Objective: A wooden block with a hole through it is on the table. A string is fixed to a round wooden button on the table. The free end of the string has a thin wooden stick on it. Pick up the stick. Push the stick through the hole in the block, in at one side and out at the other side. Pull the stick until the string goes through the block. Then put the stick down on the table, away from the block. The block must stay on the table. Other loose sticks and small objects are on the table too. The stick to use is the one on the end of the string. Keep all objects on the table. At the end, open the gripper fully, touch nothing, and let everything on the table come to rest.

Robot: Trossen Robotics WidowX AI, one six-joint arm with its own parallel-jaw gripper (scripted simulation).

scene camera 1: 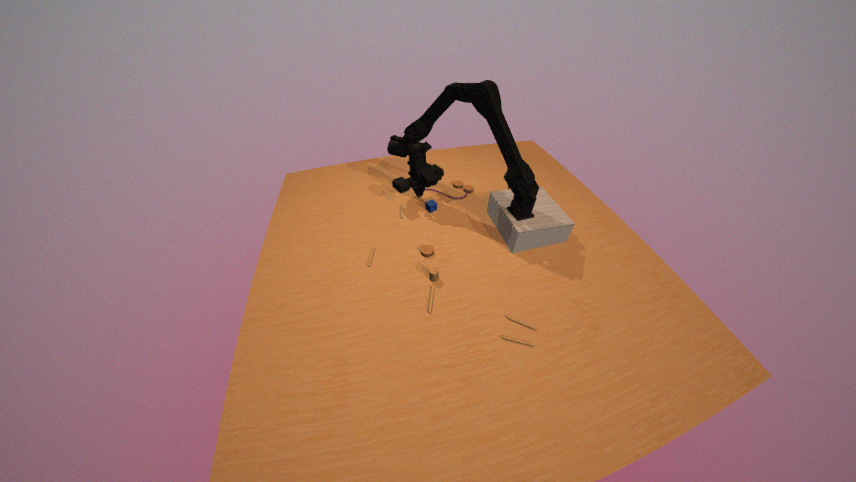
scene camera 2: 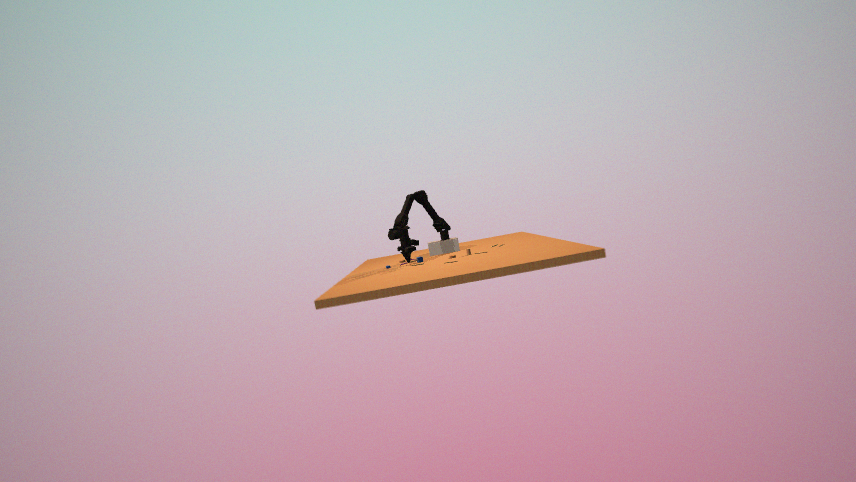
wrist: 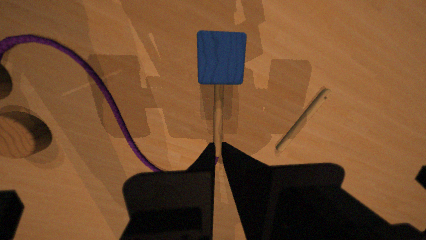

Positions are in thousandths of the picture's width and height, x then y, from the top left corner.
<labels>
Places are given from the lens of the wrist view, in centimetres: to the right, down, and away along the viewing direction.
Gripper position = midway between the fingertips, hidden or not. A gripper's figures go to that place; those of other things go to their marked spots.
my gripper (wrist: 511, 610): 0, 3, 11
blue block (wrist: 518, 227): 0, -4, 8
</labels>
